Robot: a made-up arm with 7 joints. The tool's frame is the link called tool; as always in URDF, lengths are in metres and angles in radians.
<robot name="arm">
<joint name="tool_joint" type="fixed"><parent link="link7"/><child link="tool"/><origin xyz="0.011 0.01 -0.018" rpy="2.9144 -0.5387 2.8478"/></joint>
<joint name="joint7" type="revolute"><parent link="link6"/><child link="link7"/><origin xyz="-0.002 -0.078 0.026" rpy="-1.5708 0 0"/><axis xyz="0 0 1"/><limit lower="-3.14" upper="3.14"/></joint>
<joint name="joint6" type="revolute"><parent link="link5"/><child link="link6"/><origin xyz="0 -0.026 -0.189" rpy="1.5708 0 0"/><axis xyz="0 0 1"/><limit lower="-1.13" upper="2.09"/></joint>
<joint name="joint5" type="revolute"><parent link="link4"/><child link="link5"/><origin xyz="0.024 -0.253 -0.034" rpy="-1.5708 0 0"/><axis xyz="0 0 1"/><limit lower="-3.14" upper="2.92"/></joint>
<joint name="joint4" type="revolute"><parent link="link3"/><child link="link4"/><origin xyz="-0.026 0.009 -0.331" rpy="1.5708 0 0"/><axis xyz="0 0 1"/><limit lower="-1.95" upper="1.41"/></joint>
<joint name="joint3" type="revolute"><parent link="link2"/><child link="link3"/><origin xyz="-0.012 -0.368 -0.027" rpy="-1.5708 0 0"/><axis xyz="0 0 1"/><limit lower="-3.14" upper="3.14"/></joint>
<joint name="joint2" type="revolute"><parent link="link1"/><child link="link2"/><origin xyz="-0.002 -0.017 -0.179" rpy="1.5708 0 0"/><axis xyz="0 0 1"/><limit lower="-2.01" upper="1.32"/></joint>
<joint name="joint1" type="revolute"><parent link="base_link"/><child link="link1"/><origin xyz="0 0.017 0.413" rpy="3.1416 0 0"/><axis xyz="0 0 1"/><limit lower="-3.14" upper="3.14"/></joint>
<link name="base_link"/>
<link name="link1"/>
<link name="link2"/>
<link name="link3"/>
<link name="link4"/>
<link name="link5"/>
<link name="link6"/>
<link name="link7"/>
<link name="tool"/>
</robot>
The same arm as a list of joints. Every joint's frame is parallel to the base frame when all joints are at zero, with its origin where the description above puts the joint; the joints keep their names.
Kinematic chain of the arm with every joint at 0, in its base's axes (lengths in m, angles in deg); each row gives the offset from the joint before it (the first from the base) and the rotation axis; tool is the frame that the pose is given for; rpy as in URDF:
joint1: xyz 0 0.017 0.413 axis -z
joint2: xyz -0.002 0.017 0.179 axis +y
joint3: xyz -0.012 -0.027 0.368 axis -z
joint4: xyz -0.026 -0.009 0.331 axis +y
joint5: xyz 0.024 -0.034 0.253 axis -z
joint6: xyz 0 0.026 0.189 axis +y
joint7: xyz -0.002 0.026 0.078 axis -z
tool: xyz 0.011 -0.01 0.018 rpy -13.02 30.87 -163.17
Joint limits (deg, base to tool): -179.91..179.91 -115.16..75.63 -179.91..179.91 -111.73..80.79 -179.91..167.3 -64.74..119.75 -179.91..179.91

